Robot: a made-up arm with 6 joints.
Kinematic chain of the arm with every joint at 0, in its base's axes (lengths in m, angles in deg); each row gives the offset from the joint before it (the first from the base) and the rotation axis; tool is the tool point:
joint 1: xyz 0 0 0.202 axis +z
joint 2: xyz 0 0.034 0 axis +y
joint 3: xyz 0 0 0.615 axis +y
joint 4: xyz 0 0 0.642 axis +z
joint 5: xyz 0 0 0 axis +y
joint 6: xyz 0 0 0.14 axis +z
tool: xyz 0 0 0
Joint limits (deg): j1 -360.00..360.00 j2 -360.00..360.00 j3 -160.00..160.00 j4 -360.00..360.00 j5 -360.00..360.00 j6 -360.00..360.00
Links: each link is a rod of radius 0.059 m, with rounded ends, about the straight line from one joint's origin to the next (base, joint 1, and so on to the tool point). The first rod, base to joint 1, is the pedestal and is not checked.
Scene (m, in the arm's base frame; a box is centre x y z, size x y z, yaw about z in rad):
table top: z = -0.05
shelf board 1: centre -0 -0.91 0.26 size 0.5 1.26 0.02 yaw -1.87
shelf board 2: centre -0 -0.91 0.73 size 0.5 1.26 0.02 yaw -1.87
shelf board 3: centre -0 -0.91 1.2 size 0.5 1.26 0.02 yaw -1.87
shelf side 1: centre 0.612 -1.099 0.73 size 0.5 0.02 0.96 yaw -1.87
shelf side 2: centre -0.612 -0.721 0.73 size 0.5 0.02 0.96 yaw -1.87
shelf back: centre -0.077 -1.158 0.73 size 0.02 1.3 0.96 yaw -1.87
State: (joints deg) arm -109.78 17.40 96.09 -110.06 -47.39 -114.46
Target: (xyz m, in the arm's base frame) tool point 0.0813 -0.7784 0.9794
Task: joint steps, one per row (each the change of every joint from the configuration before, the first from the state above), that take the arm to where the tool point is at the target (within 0.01 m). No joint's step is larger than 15 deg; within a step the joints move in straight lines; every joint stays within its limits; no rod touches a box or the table.
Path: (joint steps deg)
1: -1.16 -11.34 11.18 -2.16 -3.91 0.00
2: -1.15 -11.33 11.18 -2.17 -3.91 0.00
3: -1.16 -11.34 11.17 -2.16 -3.91 0.00
4: 9.08 -1.14 -12.83 2.54 1.62 0.00
5: 9.08 -1.14 -12.83 2.55 1.63 0.00
6: 9.07 -1.14 -12.83 2.54 1.62 0.00
7: -3.78 12.32 -10.36 1.38 4.41 0.00
8: -3.78 12.33 -10.36 1.38 4.40 0.00

